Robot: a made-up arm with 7 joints. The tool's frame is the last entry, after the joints.
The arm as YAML. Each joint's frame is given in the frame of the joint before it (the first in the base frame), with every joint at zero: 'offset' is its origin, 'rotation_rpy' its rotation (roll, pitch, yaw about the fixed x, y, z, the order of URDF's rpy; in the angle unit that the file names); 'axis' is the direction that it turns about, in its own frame. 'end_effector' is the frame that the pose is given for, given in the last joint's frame.
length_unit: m
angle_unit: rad
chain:
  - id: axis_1
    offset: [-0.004, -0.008, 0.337]
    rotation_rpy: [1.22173, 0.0, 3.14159]
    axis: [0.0, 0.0, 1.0]
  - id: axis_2
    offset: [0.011, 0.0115, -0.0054]
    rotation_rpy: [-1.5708, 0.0, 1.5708]
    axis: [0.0, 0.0, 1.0]
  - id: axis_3
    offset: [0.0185, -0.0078, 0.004]
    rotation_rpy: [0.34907, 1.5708, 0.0]
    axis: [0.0, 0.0, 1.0]
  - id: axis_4
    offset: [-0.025, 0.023, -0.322]
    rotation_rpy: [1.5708, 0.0, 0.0]
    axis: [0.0, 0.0, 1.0]
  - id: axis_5
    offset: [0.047, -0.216, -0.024]
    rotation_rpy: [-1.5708, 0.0, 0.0]
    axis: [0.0, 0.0, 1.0]
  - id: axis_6
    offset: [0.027, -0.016, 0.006]
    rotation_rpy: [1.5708, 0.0, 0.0]
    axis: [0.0, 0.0, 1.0]
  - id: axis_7
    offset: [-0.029, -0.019, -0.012]
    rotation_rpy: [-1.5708, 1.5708, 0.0]
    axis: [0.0, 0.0, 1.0]
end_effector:
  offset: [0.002, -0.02, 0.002]
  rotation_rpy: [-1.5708, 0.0, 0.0]
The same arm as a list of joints. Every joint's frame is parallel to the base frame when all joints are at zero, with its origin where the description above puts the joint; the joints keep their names.
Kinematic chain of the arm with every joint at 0, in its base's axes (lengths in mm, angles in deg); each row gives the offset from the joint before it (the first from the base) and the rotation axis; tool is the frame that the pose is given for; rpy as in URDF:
axis_1: xyz -4 -8 337 axis 0 0.9397 0.342
axis_2: xyz -11 -9 9 axis +x
axis_3: xyz 4 1 20.1 axis +z
axis_4: xyz 25 -23 -322 axis +y
axis_5: xyz -47 -24 -216 axis +z
axis_6: xyz -27 16 6 axis +y
axis_7: xyz 29 -12 -19 axis +z
tool: xyz -20 -2 2 rpy -90 0 -90

